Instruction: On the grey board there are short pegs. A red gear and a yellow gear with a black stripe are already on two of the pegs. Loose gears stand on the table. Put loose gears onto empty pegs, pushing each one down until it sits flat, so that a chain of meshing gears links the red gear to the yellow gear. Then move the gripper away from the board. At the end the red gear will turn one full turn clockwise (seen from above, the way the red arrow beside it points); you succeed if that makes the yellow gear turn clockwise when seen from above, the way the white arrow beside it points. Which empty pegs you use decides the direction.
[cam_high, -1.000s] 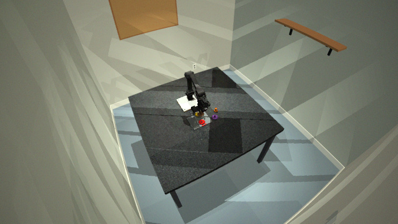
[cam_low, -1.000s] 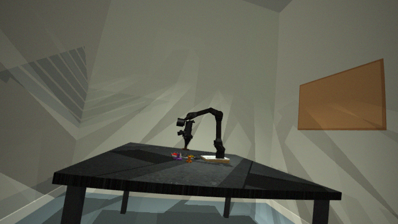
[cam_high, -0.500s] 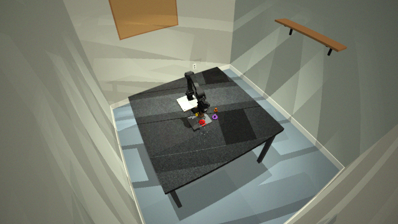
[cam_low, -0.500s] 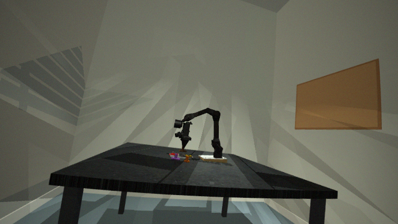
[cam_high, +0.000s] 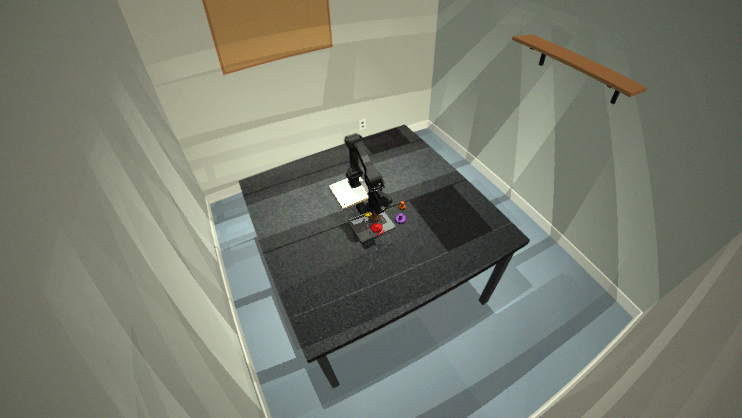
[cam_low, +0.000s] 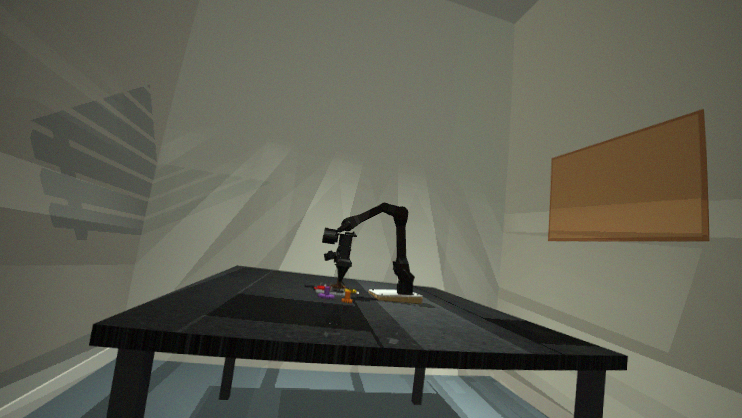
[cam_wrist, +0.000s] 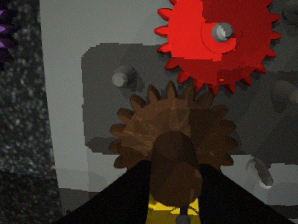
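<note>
The yellow gear is 5 cm behind my gripper tip, 4 cm below it and 1 cm to the right of it. The rest, counted from my gripper tip: brown gear: 1 cm below; red gear: 6 cm ahead, 4 cm below, 2 cm to the right; purple gear: 13 cm to the left, 6 cm ahead, 4 cm below.
</note>
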